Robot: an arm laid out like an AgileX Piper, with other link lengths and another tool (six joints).
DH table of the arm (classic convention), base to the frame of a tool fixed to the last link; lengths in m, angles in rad. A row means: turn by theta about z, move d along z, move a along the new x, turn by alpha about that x. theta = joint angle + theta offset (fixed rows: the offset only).
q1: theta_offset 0  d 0.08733  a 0  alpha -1.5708
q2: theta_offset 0.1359  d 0  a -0.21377  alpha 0
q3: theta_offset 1.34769  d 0  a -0.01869  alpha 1.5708
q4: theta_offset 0  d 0.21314  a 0  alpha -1.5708
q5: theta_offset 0  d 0  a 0  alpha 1.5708
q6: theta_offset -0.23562  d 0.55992  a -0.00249  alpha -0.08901
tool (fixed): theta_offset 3.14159  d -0.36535  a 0  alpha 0
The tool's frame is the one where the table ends.
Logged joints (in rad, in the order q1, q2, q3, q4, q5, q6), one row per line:
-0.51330, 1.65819, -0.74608, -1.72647, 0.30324, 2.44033
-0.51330, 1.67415, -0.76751, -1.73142, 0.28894, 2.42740
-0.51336, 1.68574, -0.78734, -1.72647, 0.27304, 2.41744
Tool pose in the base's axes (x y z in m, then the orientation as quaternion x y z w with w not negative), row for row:
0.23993, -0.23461, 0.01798, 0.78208, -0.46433, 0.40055, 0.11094
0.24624, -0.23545, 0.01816, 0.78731, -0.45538, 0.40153, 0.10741
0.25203, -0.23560, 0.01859, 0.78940, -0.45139, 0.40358, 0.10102
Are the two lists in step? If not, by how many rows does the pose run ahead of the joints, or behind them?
They are in step.
